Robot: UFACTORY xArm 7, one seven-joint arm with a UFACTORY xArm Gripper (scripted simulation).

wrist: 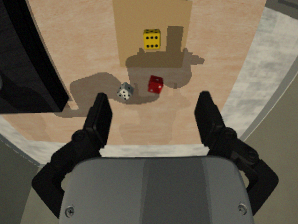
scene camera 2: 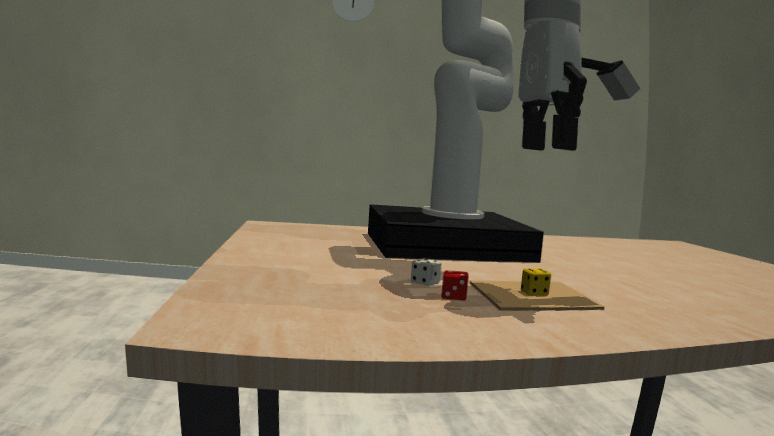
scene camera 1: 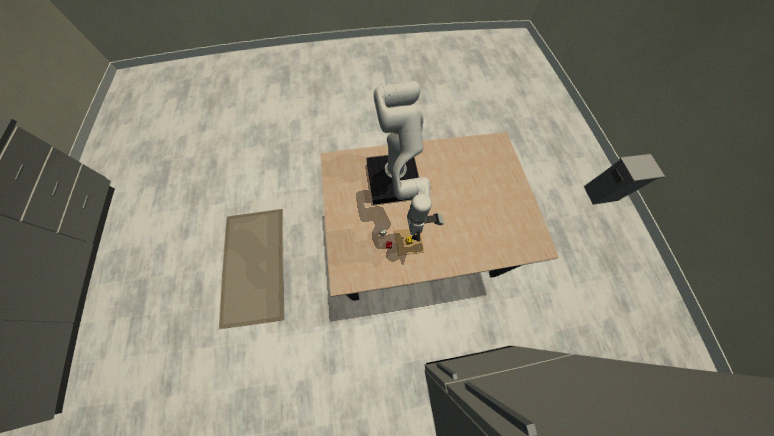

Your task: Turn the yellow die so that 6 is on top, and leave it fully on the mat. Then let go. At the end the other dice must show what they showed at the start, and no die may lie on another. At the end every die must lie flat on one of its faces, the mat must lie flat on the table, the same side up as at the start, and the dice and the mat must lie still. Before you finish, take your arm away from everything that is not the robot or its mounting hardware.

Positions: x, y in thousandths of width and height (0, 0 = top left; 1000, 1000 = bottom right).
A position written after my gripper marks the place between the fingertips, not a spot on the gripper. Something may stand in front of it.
Observation:
I see my gripper (scene camera 2: 707, 343), a yellow die (scene camera 2: 692, 648) and a red die (scene camera 2: 589, 650).
My gripper also shows in the wrist view (wrist: 515, 458).

